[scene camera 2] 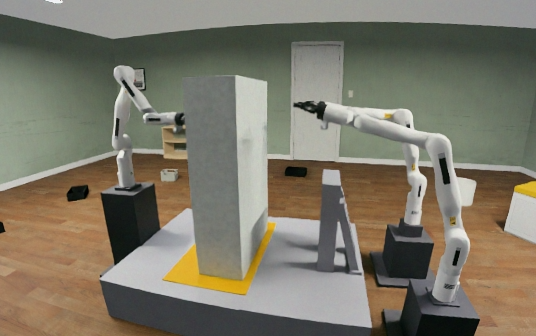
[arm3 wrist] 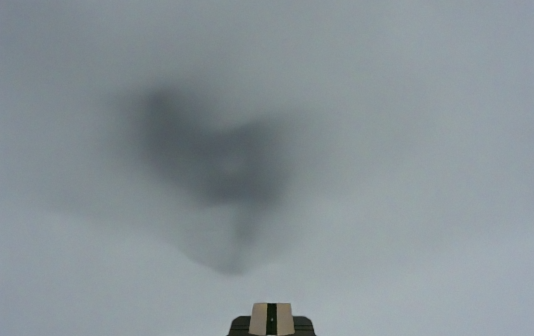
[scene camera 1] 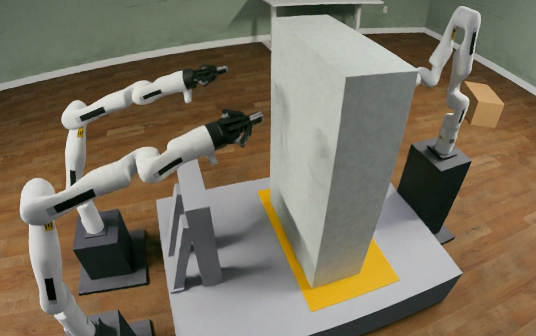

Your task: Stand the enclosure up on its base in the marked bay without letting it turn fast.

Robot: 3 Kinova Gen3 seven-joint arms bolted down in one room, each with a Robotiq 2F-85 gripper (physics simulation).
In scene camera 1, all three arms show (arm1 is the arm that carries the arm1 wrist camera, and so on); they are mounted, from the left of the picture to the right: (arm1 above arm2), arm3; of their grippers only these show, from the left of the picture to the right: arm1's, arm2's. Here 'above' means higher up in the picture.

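The tall pale grey enclosure stands upright on its narrow end on the yellow marked bay. Arm3's gripper is shut with its pads together; a pale, shadowed surface fills the view beyond it, and contact cannot be told. The enclosure hides it in scene camera 1. Arm1's gripper and arm2's gripper look shut and empty, left of the enclosure and apart from it. In scene camera 2 a right-hand arm's gripper points at the enclosure across a gap; the left arm's fingers are hidden behind it.
The bay lies on a low grey platform. A grey angled support stands on it, left of the enclosure in scene camera 1. A cardboard-coloured box is on the floor behind the arm on the right.
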